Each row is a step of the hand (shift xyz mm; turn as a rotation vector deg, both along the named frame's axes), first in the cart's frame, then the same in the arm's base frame.
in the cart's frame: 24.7 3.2 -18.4 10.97 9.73 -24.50
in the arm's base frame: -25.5 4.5 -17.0 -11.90 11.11 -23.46
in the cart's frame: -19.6 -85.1 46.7 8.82 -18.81 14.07
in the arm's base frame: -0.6 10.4 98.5 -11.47 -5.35 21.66
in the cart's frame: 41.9 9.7 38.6 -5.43 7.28 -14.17
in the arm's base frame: -27.4 -50.4 6.7 4.50 9.78 -12.94
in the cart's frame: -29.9 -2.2 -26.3 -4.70 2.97 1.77
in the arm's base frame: 21.4 32.7 -7.9 5.68 -1.19 -0.63
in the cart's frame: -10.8 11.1 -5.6 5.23 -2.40 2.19
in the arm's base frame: 12.5 3.0 -10.3 -5.16 -2.45 2.30
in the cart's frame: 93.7 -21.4 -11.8 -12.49 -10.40 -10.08
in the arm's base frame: -95.8 -13.3 -4.9 5.97 17.50 4.88
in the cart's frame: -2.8 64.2 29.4 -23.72 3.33 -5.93
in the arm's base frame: 29.9 -53.5 -35.1 21.72 11.52 -2.05
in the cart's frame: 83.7 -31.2 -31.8 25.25 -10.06 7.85
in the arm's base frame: -93.9 11.0 -6.5 -24.97 -10.36 8.33
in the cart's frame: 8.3 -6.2 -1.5 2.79 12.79 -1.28
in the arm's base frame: -10.0 1.3 2.8 1.41 -6.11 -11.56
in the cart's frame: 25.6 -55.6 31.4 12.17 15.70 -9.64
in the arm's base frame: -35.6 -7.5 58.4 -7.97 -4.12 -20.18
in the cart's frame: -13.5 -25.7 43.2 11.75 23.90 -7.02
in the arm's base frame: 12.8 -17.5 47.3 -4.32 -10.02 -25.29
